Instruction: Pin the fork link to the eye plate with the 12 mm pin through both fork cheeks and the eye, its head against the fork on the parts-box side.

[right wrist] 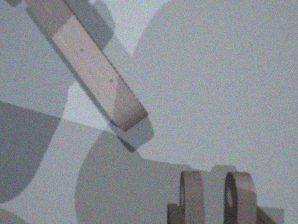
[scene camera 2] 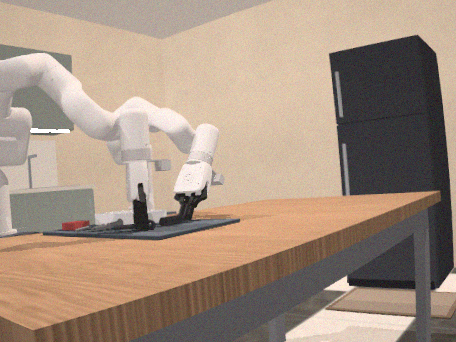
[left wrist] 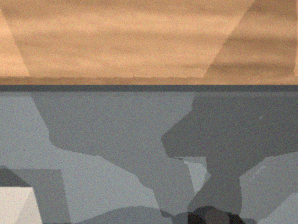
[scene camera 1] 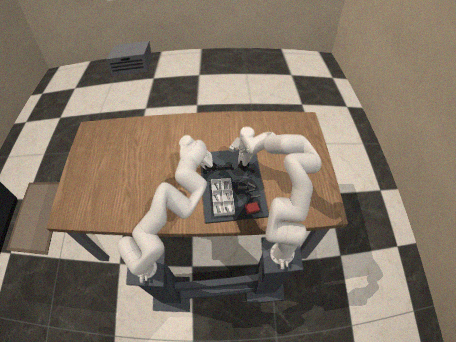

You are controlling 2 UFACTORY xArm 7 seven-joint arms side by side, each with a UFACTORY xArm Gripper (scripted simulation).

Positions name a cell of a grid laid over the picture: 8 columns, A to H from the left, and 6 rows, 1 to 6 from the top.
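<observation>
There is a dark mat (scene camera 1: E4) that I can see, and my right gripper (scene camera 2: C5) is visible to me too.
</observation>
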